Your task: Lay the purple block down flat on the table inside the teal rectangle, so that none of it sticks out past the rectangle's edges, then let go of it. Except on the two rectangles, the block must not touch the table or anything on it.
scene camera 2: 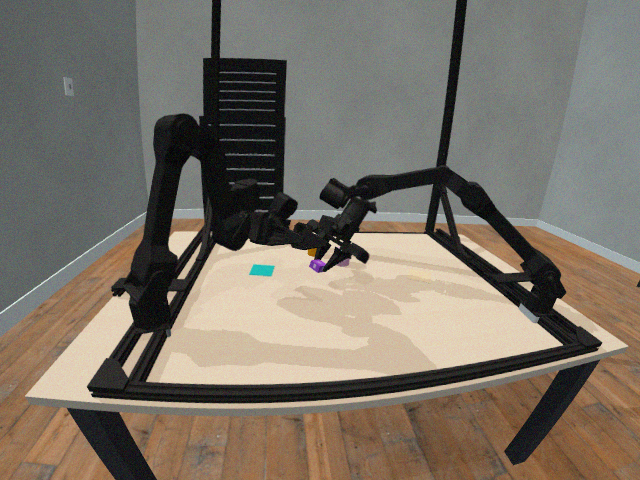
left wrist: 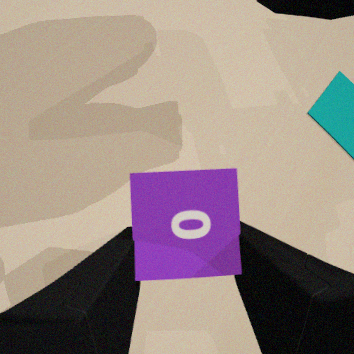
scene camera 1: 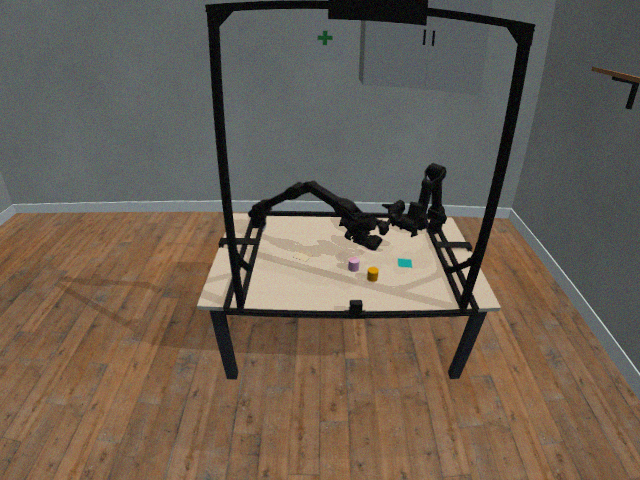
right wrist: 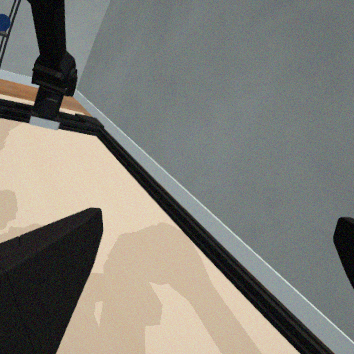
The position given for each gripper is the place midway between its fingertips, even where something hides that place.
The left gripper (scene camera 2: pixel 318 268) carries a purple block (left wrist: pixel 185 223), which touches nothing else. The right gripper (scene camera 2: pixel 315 242) is open, holding nothing. Further things: a teal rectangle (left wrist: pixel 325 111).
The left gripper shows as well in the left wrist view (left wrist: pixel 183 235). The right gripper also shows in the right wrist view (right wrist: pixel 222 225). The right wrist view misses the purple block: it is out of frame.
